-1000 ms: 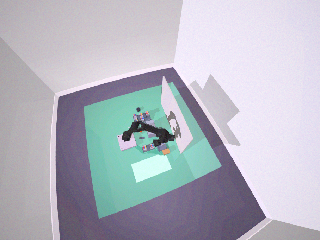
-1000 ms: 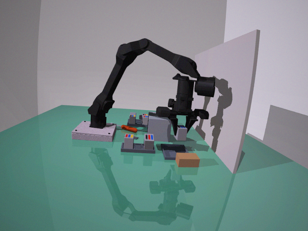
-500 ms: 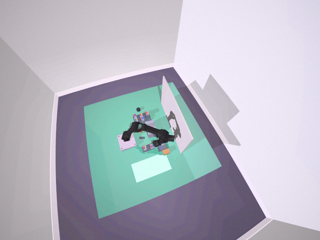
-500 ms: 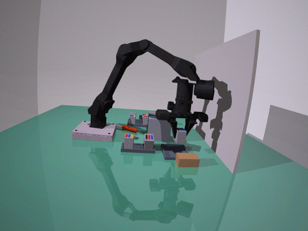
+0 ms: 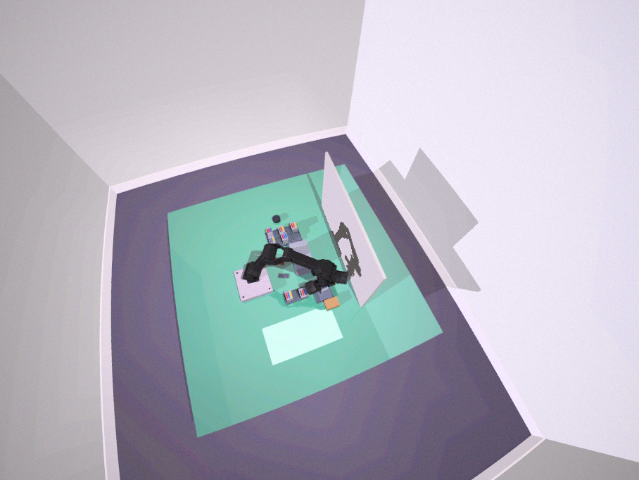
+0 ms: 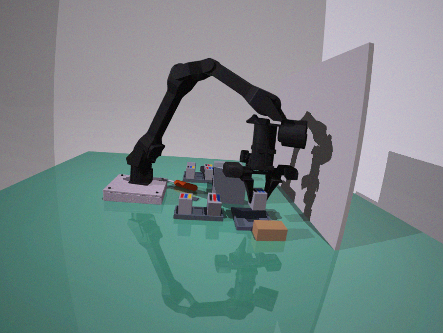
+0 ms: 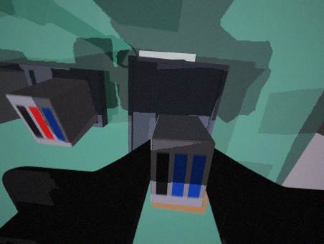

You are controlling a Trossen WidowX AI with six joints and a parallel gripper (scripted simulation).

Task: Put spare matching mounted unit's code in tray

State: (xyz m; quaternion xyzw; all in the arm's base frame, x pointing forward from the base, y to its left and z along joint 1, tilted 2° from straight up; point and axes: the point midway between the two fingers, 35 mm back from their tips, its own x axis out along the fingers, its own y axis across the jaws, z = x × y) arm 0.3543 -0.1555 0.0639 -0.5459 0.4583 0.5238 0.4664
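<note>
The brown box lies 90 mm to the right of my gripper tip, 40 mm below it and 20 mm ahead of it. Also, from my gripper tip: white panel (210 mm to the left, 170 mm above, 160 mm ahead); then spare (20 mm above).
</note>
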